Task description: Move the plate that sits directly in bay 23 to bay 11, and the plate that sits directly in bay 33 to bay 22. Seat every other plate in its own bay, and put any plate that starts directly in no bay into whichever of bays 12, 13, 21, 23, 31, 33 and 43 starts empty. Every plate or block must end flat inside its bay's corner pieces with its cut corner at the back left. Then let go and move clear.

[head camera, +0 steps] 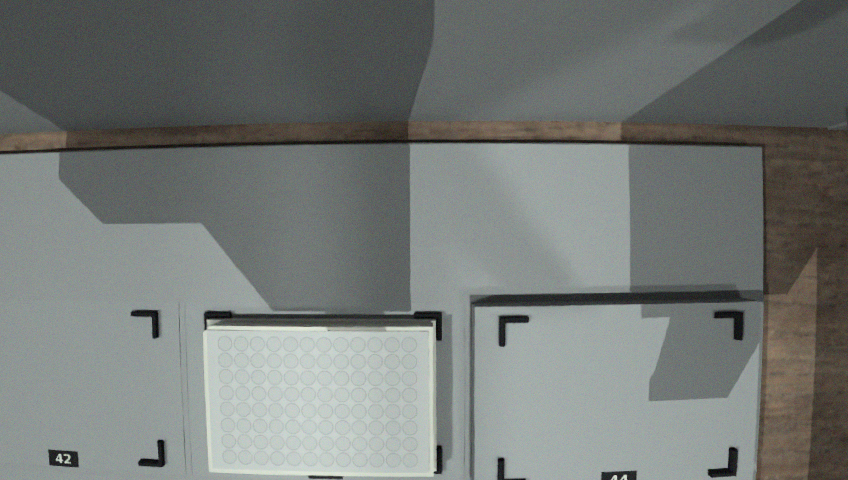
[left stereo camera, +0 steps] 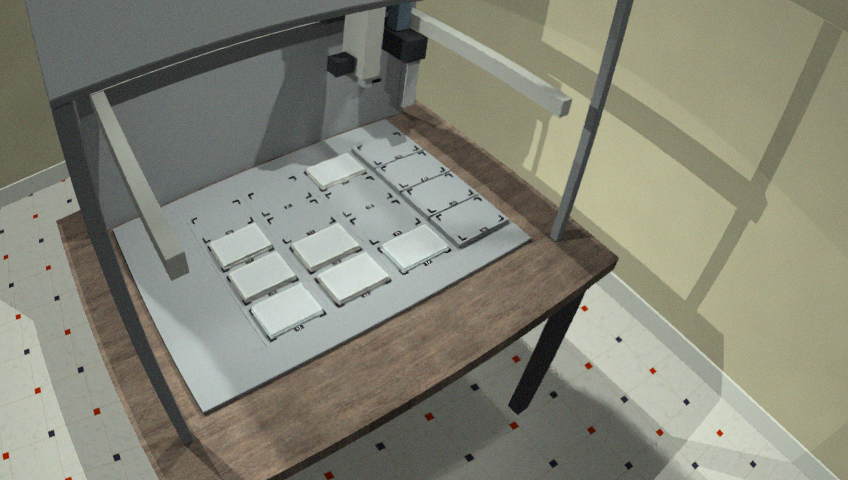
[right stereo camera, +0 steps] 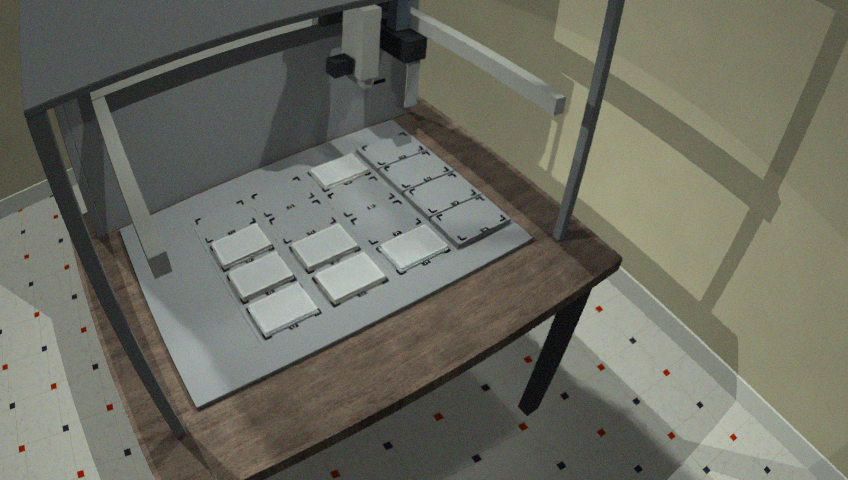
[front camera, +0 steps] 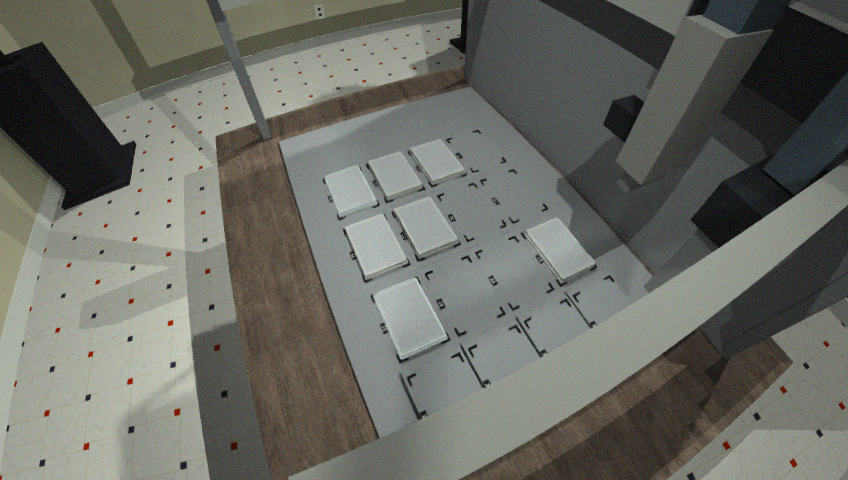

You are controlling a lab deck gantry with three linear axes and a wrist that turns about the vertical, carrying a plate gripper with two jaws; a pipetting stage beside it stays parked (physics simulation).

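Pixels of known places: gripper, fingertip midpoint: [left stereo camera: 390, 93] [right stereo camera: 393, 93]; robot's base, origin of the base link: [left stereo camera: 271, 340] [right stereo camera: 266, 338] [front camera: 324, 180].
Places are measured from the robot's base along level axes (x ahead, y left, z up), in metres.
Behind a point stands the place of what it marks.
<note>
White plates lie flat in bay 11 [front camera: 351, 189] @[x 0.072, y 0.046, z 0.014 m] [left stereo camera: 287, 310] @[x 0.063, y 0.036, z 0.014 m], bay 21 [front camera: 394, 173] @[x 0.068, y 0.150, z 0.014 m] [left stereo camera: 261, 276] @[x 0.061, y 0.144, z 0.015 m], bay 31 [front camera: 437, 160] @[x 0.071, y 0.256, z 0.014 m] [left stereo camera: 240, 245] @[x 0.063, y 0.252, z 0.014 m], bay 12 [front camera: 376, 245] @[x 0.236, y 0.044, z 0.014 m] [left stereo camera: 352, 277] @[x 0.224, y 0.039, z 0.014 m], bay 22 [front camera: 426, 226] @[x 0.236, y 0.150, z 0.014 m] [left stereo camera: 325, 245] @[x 0.227, y 0.147, z 0.015 m] and bay 13 [front camera: 410, 318] @[x 0.400, y 0.043, z 0.014 m] [left stereo camera: 414, 246] @[x 0.388, y 0.041, z 0.014 m]. The bay 43 plate [front camera: 559, 248] @[x 0.395, y 0.359, z 0.014 m] [head camera: 321, 398] @[x 0.395, y 0.366, z 0.014 m] [left stereo camera: 335, 170] @[x 0.388, y 0.357, z 0.014 m] lies within its corner pieces. Bays 23 and 33 hold no plate. Cut corners are too small to tell. My gripper [left stereo camera: 410, 102] [right stereo camera: 410, 102] is raised at the back right, away from the plates. It looks open and carries no plate; its far jaw is hidden.
The pale pipetting stage [front camera: 690, 101] [left stereo camera: 363, 50] hangs left of the gripper in the stereo views. Raised bays, including bay 44 [head camera: 595, 410] @[x 0.542, y 0.358, z 0.014 m], line the deck's right side. A grey back panel [left stereo camera: 214, 130] @[x 0.125, y 0.520, z 0.150 m] and gantry side beams [left stereo camera: 139, 190] @[x -0.168, y 0.077, z 0.400 m] border the work area.
</note>
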